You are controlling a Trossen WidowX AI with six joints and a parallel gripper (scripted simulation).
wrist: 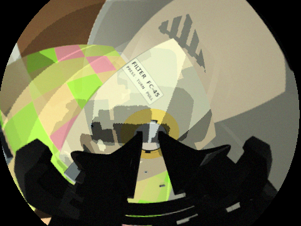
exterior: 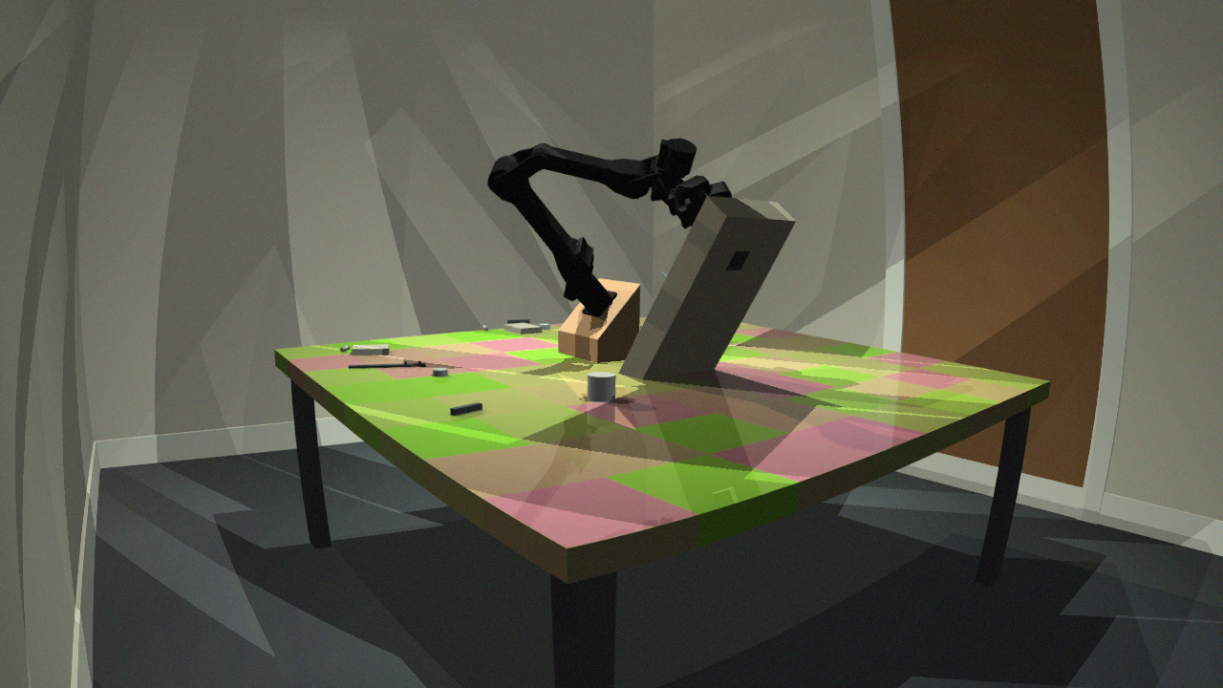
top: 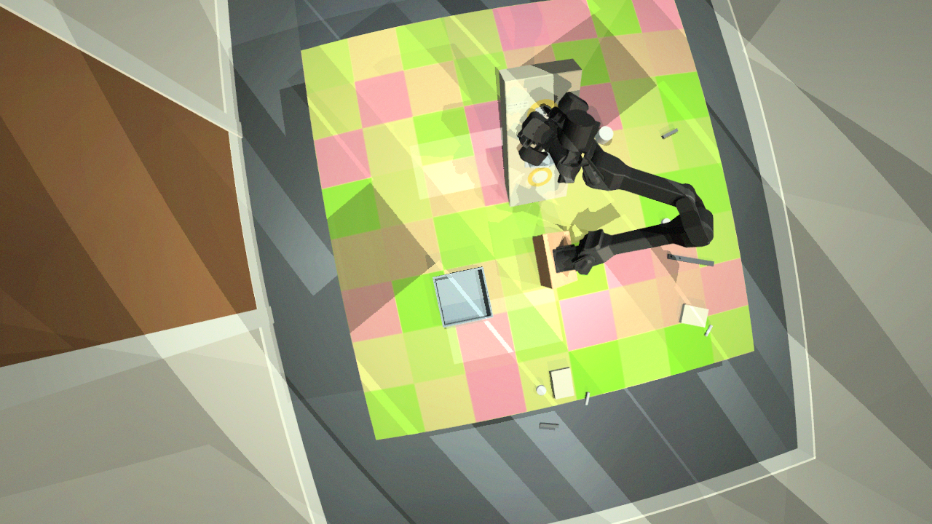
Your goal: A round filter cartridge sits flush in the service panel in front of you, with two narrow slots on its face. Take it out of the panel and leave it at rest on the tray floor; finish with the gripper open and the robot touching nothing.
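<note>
Right now the round grey filter cartridge is 1 cm below my gripper tip and 1 cm ahead of it. The rest, counted from my gripper tip: grey square tray 43 cm behind, 27 cm to the left, 24 cm below; then beige service panel 8 cm below, 4 cm behind.
</note>
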